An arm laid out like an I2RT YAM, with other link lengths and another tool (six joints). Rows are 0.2 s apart.
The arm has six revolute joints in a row. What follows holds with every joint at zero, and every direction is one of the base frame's. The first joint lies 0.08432 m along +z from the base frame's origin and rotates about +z. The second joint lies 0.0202 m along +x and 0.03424 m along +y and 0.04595 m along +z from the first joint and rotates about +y. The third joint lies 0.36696 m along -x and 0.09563 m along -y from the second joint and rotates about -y. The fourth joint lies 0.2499 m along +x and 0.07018 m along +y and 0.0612 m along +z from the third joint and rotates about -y. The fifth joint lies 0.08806 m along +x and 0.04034 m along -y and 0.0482 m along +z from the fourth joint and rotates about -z. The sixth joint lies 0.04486 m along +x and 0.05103 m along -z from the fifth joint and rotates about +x. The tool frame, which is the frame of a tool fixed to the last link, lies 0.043 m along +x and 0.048 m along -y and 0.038 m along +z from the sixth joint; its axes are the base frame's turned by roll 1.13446, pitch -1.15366 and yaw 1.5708 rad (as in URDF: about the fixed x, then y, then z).
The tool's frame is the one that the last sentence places.
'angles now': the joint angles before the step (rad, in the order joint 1, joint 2, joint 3, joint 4, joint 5, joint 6). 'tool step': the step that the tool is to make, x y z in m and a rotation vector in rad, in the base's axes. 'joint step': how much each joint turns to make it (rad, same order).
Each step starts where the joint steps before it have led.
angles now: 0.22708, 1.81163, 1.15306, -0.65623, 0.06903, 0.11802
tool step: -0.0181, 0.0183, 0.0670, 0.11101, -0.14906, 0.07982
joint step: 0.03559, -0.16740, 0.02319, -0.01850, -0.08217, -0.01775
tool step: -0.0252, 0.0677, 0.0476, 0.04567, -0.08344, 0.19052
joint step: 0.18098, -0.09469, 0.05201, -0.05280, -0.01685, -0.00222
